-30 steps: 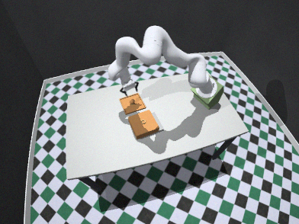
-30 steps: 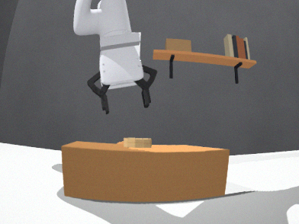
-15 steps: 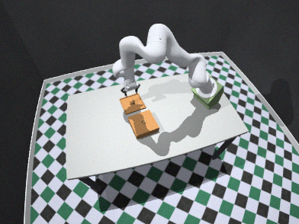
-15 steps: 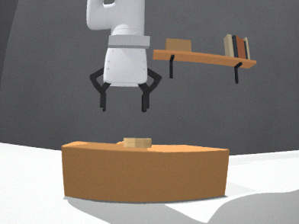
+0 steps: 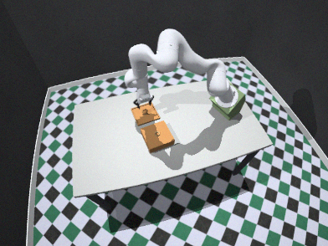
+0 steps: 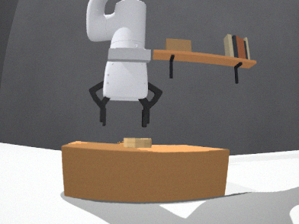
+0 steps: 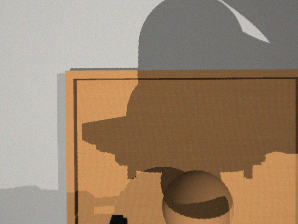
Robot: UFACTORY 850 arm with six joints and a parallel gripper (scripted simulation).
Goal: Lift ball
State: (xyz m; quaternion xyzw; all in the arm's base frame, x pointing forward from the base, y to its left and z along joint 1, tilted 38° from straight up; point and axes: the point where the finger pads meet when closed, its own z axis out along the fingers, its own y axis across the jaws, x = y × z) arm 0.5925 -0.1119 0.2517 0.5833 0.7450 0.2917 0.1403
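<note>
My hand is 70 mm above the ball. Also, from my hand: block (240 mm to the left, 90 mm behind, 60 mm below).
</note>
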